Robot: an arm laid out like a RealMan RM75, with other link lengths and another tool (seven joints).
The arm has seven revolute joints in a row. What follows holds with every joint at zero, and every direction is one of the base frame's. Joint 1 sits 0.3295 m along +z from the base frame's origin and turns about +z. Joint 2 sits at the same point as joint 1 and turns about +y. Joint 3 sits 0.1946 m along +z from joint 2 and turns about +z. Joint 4 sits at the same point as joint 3 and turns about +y. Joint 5 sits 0.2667 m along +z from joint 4 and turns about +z. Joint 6 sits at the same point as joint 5 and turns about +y. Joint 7 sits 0.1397 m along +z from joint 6 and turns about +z. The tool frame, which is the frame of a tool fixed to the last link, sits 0.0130 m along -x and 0.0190 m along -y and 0.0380 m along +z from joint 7; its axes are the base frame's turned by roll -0.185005, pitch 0.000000 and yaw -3.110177 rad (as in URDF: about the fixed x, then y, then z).
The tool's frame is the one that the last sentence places.
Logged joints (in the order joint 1, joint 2, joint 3, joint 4, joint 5, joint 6, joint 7), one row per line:
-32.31 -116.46 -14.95 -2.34 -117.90 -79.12 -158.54
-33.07 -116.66 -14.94 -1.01 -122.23 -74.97 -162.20
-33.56 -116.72 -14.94 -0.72 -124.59 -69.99 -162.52
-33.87 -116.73 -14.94 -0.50 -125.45 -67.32 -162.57
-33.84 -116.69 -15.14 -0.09 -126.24 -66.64 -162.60
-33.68 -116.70 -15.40 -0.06 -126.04 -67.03 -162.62
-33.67 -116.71 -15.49 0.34 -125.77 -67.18 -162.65
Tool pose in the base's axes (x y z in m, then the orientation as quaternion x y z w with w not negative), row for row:
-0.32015 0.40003 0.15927 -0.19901 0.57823 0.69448 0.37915
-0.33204 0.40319 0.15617 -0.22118 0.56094 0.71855 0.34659
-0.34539 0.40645 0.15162 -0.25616 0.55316 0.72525 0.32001
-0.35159 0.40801 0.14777 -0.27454 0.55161 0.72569 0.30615
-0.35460 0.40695 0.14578 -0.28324 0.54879 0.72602 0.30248
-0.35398 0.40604 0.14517 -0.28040 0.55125 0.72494 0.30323
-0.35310 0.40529 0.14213 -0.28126 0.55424 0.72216 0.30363
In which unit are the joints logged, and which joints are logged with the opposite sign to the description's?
The joints are logged in degrees. Opposite sign: joint 3, joint 4, joint 7.
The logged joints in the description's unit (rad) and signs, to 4 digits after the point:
-0.5639 -2.0326 0.2609 0.0408 -2.0577 -1.3809 2.7670
-0.5772 -2.0361 0.2608 0.0176 -2.1333 -1.3085 2.8309
-0.5857 -2.0371 0.2608 0.0126 -2.1745 -1.2216 2.8365
-0.5911 -2.0373 0.2608 0.0087 -2.1895 -1.1750 2.8374
-0.5906 -2.0366 0.2642 0.0016 -2.2033 -1.1631 2.8379
-0.5878 -2.0368 0.2688 0.0010 -2.1998 -1.1699 2.8383
-0.5877 -2.0370 0.2704 -0.0059 -2.1951 -1.1725 2.8388

